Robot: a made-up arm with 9 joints.
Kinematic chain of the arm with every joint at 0, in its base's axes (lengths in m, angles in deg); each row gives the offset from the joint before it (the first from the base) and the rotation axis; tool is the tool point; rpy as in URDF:
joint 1: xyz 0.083 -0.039 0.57 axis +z
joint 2: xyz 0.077 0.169 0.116 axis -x
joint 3: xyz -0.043 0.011 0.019 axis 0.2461 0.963 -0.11
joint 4: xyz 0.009 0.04 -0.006 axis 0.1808 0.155 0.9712
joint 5: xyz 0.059 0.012 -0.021 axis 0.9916 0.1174 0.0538
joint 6: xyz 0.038 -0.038 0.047 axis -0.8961 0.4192 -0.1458
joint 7: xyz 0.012 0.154 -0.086 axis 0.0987 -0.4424 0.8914
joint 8: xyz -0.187 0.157 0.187 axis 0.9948 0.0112 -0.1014
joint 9: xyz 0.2 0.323 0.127 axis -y
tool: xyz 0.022 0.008 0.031 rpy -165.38 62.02 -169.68
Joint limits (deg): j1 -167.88..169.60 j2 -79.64..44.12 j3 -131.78..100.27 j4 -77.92..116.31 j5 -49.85..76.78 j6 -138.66..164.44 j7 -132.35..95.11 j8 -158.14..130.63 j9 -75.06..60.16
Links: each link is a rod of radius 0.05 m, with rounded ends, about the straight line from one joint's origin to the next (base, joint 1, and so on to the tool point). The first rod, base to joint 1, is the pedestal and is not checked.
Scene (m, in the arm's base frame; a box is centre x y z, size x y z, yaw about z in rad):
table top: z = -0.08
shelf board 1: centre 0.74 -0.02 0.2 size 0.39 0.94 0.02 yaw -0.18
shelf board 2: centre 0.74 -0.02 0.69 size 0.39 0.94 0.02 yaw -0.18
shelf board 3: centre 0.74 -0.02 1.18 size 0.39 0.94 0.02 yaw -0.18
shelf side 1: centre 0.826 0.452 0.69 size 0.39 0.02 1 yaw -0.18
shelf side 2: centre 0.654 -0.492 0.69 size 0.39 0.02 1 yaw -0.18
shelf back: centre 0.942 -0.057 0.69 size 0.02 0.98 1 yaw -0.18
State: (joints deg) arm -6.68 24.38 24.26 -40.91 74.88 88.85 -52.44 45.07 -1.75
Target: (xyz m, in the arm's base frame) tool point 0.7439 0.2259 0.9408
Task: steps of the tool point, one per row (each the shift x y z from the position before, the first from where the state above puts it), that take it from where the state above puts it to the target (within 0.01 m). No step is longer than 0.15 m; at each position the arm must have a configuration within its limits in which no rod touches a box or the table.
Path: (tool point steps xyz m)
1: -0.0322 0.0899 0.0581
2: -0.0624 0.0825 0.0483
3: -0.0856 0.0610 0.0401
4: -0.0985 0.0319 0.0347
5: -0.1010 0.0017 0.0329
6: 0.0309 0.0481 0.0508
7: 0.0210 0.0348 0.0724
8: 0.0115 0.0128 0.0875
9: 0.0039 -0.0151 0.0934
10: 0.1259 0.0065 0.0160
11: 0.1219 -0.0219 -0.0003
12: 0.1095 -0.0497 -0.0157

